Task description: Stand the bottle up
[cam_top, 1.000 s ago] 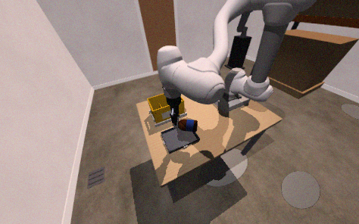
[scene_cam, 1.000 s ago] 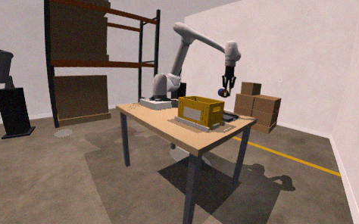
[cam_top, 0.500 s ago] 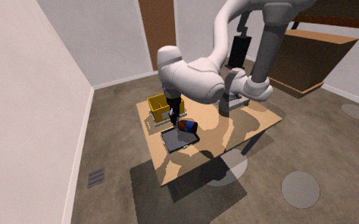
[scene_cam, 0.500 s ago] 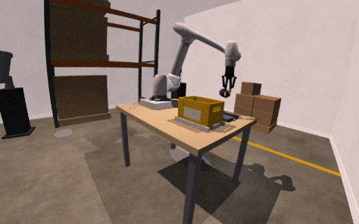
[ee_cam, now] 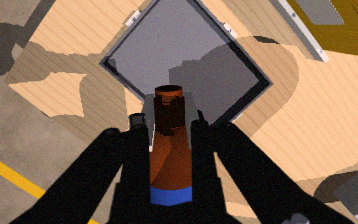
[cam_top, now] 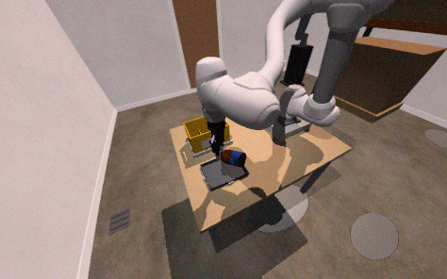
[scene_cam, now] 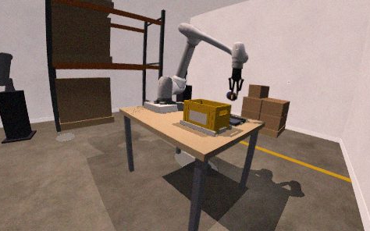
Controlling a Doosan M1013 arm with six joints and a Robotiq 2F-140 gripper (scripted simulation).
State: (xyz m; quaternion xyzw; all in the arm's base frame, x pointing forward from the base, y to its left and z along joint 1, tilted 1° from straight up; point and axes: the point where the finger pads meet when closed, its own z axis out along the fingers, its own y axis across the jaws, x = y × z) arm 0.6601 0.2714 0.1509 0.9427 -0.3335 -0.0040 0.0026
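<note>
My hand is 40 mm past the brown bottle, 30 mm to the right of it and 20 mm above it. From my hand the other things lie so: yellow crate: 320 mm to the right, 140 mm below; dark grey tray: 210 mm below, 30 mm to the right, 20 mm behind.
</note>
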